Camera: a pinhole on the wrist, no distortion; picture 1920 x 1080 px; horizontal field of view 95.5 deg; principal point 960.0 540.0 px. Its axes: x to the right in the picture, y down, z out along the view. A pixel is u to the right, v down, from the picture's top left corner.
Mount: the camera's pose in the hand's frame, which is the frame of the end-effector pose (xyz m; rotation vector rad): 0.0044 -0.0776 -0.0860 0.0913 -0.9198 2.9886
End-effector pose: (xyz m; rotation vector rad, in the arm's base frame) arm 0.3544 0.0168 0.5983 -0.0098 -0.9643 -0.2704
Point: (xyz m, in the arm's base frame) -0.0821 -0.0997 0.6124
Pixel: 1431 281
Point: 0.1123 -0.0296 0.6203
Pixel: 1402 35
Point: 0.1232 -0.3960 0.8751
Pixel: 684 652
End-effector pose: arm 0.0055 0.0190 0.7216 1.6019 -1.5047 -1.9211
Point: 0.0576 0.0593 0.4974
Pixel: 544 877
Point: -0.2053 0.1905 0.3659
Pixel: 679 408
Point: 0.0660 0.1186 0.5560
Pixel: 989 757
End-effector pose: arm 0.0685 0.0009 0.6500 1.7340 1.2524 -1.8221
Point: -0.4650 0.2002 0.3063
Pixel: 75 659
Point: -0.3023 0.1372 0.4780
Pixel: 278 630
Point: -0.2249 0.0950 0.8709
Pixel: 1349 942
